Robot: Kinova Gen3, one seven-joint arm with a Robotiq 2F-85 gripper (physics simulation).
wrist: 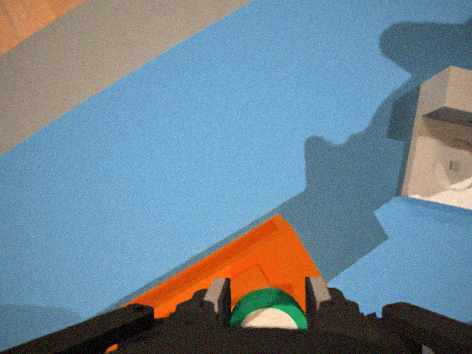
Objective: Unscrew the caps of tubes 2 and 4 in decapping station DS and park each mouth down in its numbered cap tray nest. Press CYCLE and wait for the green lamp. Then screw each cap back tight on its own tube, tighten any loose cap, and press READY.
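Frame: origin at the arm's base, x down, y left, z ahead, level; metres.
Where they show: gripper, between the fingertips: (pixel 267 300).
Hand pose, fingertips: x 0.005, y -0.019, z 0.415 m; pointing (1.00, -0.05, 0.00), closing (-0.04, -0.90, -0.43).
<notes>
Each offset is from my fingertips to the top centre of the thing. "spot": to the spot under its first point. Level surfaces: height alone.
My gripper (pixel 268 300) is at the bottom of the wrist view, shut on a green cap with a white top. The cap @[dy +0.006, dx -0.011, dz -0.011 m] (pixel 270 320) sits between the two fingertips, and its lower part is hidden by the gripper body. No number shows on its visible part. The orange decapping station @[spot: dy -0.019, dx +0.016, dz +0.011 m] (pixel 292 250) is below and around the fingers, turned at an angle, with one corner pointing up the view. The tube under the cap is hidden, so its seating cannot be told. Part of the beige cap tray @[spot: dy -0.147, dx +0.087, dz +0.042 m] (pixel 431 102) shows at the right edge, with a small square mark inside.
The blue mat @[dx +0.111 m] (pixel 175 125) runs under the station and tray. A grey strip (pixel 100 55) borders it at the upper left, with a wood-coloured surface (pixel 30 20) beyond. The arm's dark shadow falls between the station and the tray.
</notes>
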